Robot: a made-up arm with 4 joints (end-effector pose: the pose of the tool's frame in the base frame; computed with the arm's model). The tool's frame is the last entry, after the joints. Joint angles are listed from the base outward.
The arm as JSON. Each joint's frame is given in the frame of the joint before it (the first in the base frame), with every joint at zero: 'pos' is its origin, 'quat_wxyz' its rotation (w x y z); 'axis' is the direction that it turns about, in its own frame. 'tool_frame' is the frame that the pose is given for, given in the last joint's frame.
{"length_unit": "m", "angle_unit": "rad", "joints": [
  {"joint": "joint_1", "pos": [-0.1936, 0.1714, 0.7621], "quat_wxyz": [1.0, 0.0, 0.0, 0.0], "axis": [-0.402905, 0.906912, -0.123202]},
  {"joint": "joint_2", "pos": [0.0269, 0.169, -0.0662], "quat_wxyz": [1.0, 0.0, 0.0, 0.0], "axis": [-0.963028, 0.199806, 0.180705]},
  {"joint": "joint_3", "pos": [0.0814, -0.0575, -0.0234], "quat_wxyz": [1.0, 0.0, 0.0, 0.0], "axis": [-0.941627, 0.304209, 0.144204]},
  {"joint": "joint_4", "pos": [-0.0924, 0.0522, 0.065], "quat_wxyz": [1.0, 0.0, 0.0, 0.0], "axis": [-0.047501, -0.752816, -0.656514]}
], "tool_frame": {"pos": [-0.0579, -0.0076, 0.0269], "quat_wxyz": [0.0, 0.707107, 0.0, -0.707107]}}
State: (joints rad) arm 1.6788 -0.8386 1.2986 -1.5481
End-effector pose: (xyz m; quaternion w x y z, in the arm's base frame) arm -0.2483 0.2911 0.6109 0.0188 0.7315 -0.0788 0.6770
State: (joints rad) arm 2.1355 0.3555 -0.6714 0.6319
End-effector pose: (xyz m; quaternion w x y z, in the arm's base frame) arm -0.2681 0.3234 0.7185 0.1780 0.1185 -0.5080 -0.8344
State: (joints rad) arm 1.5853 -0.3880 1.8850 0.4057
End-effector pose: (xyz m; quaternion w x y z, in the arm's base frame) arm -0.3289 0.3490 0.6861 0.7162 -0.1774 -0.1253 -0.6632
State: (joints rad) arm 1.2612 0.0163 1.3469 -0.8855
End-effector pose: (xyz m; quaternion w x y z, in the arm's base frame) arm -0.2485 0.3609 0.6208 0.4344 -0.5617 -0.2026 -0.6743
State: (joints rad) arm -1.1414 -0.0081 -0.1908 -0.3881
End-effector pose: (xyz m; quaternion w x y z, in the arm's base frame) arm -0.2622 0.2829 0.7769 0.0094 0.8920 0.3330 -0.3054
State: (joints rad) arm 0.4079 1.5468 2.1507 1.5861
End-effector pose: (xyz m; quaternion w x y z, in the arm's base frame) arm -0.2188 0.2830 0.7428 0.9794 -0.0082 0.1810 0.0898
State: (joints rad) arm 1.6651 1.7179 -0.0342 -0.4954
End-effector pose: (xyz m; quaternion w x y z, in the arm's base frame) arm -0.2907 0.3773 0.6339 0.6385 -0.5690 -0.1236 -0.5032
